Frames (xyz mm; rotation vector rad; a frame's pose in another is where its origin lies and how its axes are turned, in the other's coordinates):
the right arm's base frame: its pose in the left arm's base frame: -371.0 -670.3 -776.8 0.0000 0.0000 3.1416
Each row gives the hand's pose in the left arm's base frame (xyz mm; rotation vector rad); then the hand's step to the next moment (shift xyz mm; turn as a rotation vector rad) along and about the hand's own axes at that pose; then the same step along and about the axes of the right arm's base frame.
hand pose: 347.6 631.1 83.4 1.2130 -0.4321 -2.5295
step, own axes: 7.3 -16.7 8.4 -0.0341 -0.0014 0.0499
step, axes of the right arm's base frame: 13.3 -13.5 -6.6 0.0192 -0.0215 0.0531
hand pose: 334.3 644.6 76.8 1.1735 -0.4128 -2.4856
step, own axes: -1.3 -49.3 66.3 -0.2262 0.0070 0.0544
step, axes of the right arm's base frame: 60.8 -51.7 21.4 -0.0923 -0.0987 0.1895
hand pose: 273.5 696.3 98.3 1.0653 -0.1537 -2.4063
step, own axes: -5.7 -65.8 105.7 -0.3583 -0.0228 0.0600
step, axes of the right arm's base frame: 99.0 -49.8 57.0 -0.1515 -0.1883 0.2722
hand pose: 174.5 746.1 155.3 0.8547 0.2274 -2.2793
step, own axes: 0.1 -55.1 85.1 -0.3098 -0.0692 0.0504
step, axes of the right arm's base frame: 80.1 -9.2 61.4 -0.0993 -0.2005 0.2307
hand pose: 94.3 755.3 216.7 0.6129 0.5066 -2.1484
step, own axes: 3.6 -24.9 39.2 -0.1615 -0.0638 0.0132
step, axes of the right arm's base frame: 31.8 9.2 32.8 -0.0328 -0.1277 0.1138
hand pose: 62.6 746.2 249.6 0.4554 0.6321 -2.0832
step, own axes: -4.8 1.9 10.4 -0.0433 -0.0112 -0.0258
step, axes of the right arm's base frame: -3.3 3.9 10.4 -0.0162 -0.0487 0.0054
